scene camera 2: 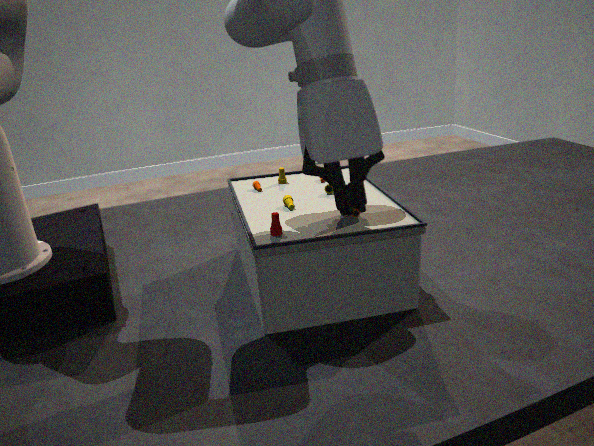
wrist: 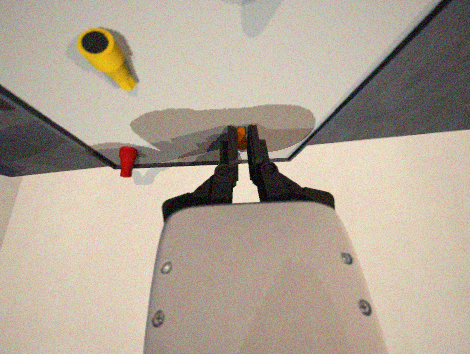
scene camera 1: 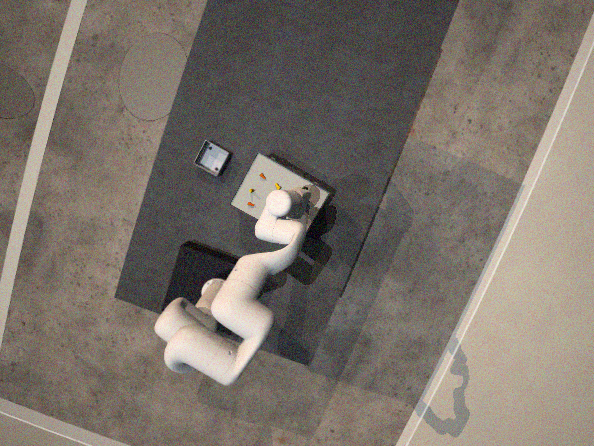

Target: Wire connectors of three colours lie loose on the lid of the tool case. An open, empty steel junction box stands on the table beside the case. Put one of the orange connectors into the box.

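Note:
My gripper (scene camera 2: pixel 353 213), (wrist: pixel 241 137) is visible. Tool case (scene camera 2: pixel 325 268), (wrist: pixel 291 75), (scene camera 1: pixel 287 178) likewise visible; also a steel junction box (scene camera 1: pixel 211 158).

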